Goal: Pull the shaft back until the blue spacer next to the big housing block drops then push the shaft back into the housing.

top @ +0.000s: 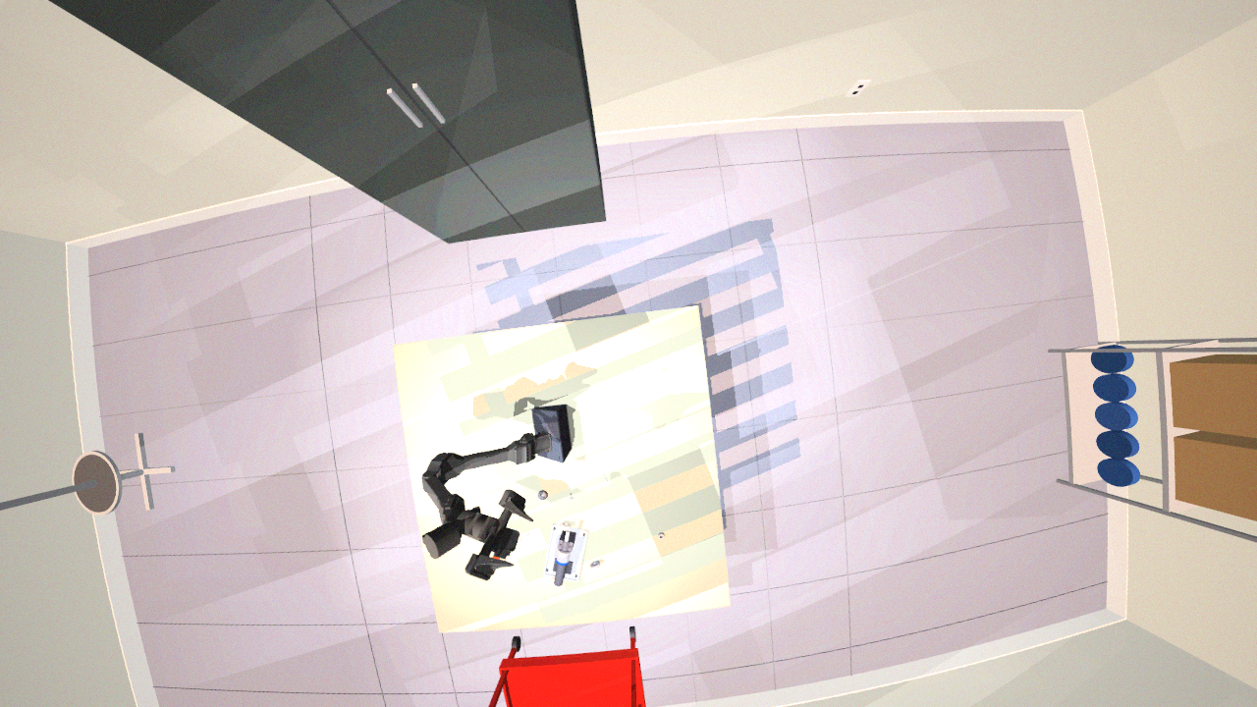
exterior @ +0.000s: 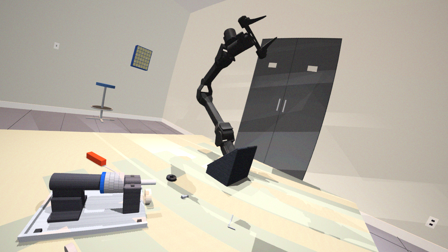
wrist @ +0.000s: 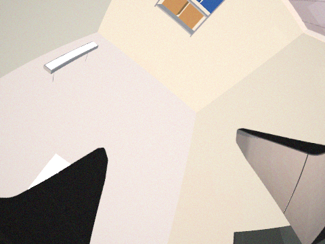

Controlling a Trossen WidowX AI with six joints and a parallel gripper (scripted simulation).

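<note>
My gripper tip is 60 cm above the grey shaft, 38 cm short of it and 4 cm to the left of it. Also, from my gripper tip: black washer: 67 cm below, 18 cm ahead, 14 cm to the right; cream ring: 66 cm below, 31 cm ahead, 5 cm to the right; bolt: 67 cm below, 20 cm ahead, 2 cm to the right.
</note>
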